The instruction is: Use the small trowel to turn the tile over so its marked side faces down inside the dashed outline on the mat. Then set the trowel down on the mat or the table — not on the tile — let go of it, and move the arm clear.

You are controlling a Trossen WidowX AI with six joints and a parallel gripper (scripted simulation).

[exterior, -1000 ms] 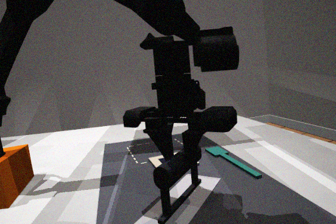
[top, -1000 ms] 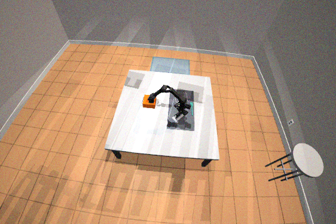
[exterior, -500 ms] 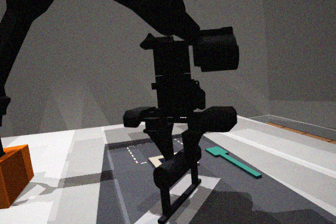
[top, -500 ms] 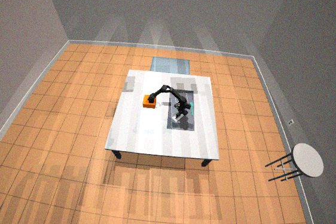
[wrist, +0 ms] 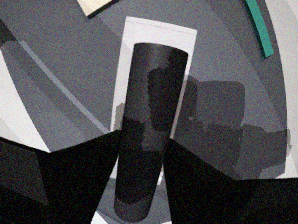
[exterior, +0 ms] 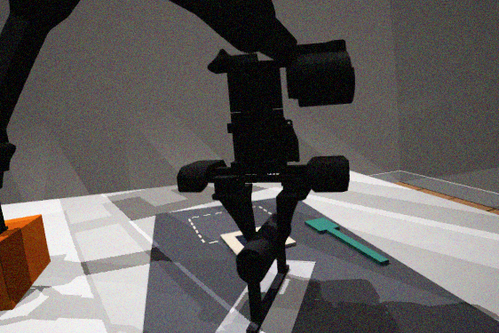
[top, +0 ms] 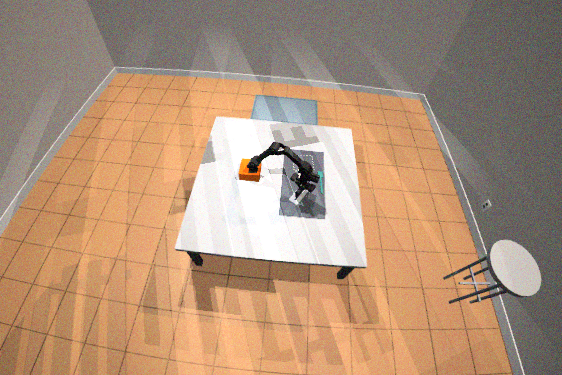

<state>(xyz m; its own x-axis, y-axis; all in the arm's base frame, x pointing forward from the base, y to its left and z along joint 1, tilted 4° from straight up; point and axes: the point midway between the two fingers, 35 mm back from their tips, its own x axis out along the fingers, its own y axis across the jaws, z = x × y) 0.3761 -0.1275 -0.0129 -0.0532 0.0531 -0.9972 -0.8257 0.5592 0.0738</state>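
The dark mat lies 120 mm to the left of my gripper tip, 80 mm below it and 20 mm ahead of it. From my gripper tip the other things lie so: teal strip (160 mm ahead, 130 mm to the left, 60 mm below); cream tile (180 mm to the left, 60 mm below, 30 mm ahead).
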